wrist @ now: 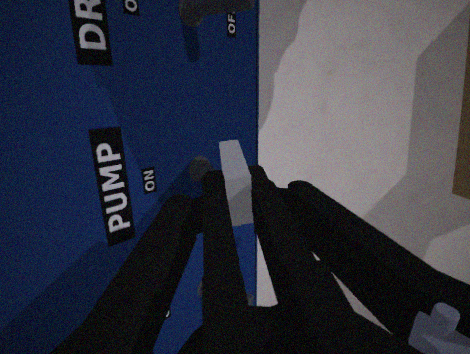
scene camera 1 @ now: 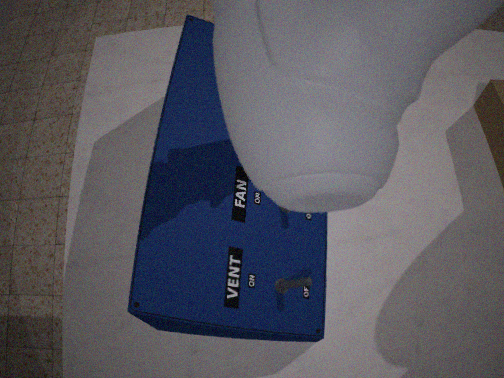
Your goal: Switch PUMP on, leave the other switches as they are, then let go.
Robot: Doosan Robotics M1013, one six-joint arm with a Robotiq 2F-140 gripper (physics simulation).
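Frame: origin at the arm's base, x right, y up, z back, level; centimetres.
Where they show: gripper, between the fingertips: (wrist: 229, 158).
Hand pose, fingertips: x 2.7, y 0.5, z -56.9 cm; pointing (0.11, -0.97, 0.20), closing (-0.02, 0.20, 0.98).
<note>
Each offset is from my fingertips to the top centre of the thing. "spot": to the spot under its first point. Level surfaces: height alone.
A blue switch box (scene camera 1: 190, 270) (wrist: 45, 100) carries the labelled switches. The PUMP switch @[dx -0.9, dy +2.9, dz -1.8 cm] (wrist: 200, 168) shows its round base beside the fingers in the wrist view; its lever is hidden, so its position cannot be told. My gripper (wrist: 229, 158) is shut and empty, with its pale fingertips on the OFF side of that base; contact cannot be told. The arm hides the gripper and PUMP in the scene view. The VENT switch @[dx -25.0, dy +1.8, dz -2.6 cm] (scene camera 1: 294, 284) points to OFF. The DRIVE switch @[spot: dx +10.4, dy +0.0, dz +0.1 cm] (wrist: 215, 11) leans toward OFF. The FAN switch (scene camera 1: 284, 220) is mostly hidden by the arm.
The grey-white arm (scene camera 1: 320, 115) covers the upper right part of the box in the scene view. The box stands on a pale table top @[dy -11.3 cm] (scene camera 1: 420, 210) (wrist: 345, 100). A brown object (scene camera 1: 495, 115) (wrist: 462, 150) is at the right edge of both views.
</note>
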